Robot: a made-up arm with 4 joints.
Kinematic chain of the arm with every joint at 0, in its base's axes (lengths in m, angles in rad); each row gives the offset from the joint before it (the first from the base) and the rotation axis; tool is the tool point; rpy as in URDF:
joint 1: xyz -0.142 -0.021 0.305 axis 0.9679 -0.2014 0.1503
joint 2: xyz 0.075 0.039 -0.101 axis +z
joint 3: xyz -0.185 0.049 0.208 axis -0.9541 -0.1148 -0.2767
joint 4: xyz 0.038 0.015 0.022 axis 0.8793 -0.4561 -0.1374
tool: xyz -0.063 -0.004 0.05 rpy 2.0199 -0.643 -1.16
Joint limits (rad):
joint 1: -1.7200..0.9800
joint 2: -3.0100..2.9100
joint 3: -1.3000..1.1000
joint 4: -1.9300..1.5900
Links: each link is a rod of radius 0.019 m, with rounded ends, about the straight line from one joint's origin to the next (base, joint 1, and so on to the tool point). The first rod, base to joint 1, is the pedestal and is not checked.
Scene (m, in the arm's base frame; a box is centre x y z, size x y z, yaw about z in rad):
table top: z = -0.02
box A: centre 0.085 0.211 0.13 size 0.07 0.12 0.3 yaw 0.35
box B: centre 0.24 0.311 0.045 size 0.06 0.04 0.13 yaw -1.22
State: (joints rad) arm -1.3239 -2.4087 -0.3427 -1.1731
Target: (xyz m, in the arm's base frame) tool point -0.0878 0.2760 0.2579
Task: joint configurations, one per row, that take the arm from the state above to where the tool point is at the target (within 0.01 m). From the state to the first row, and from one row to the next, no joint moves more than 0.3 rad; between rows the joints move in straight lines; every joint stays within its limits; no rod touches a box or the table.
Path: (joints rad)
1: -1.4075 -2.1561 -0.1959 -1.1543
2: -1.4912 -1.9036 -0.0492 -1.1355
3: -1.5748 -1.6510 0.0976 -1.1167
4: -1.6584 -1.3984 0.2444 -1.0979
5: -1.6408 -1.1573 0.0422 -1.2341
6: -1.6232 -0.9162 -0.1600 -1.3704
7: -1.6055 -0.6751 -0.3622 -1.5066
8: -1.3542 -0.7240 -0.2665 -1.2325
9: -1.1030 -0.7729 -0.1708 -0.9584
10: -0.8517 -0.8218 -0.0751 -0.6843

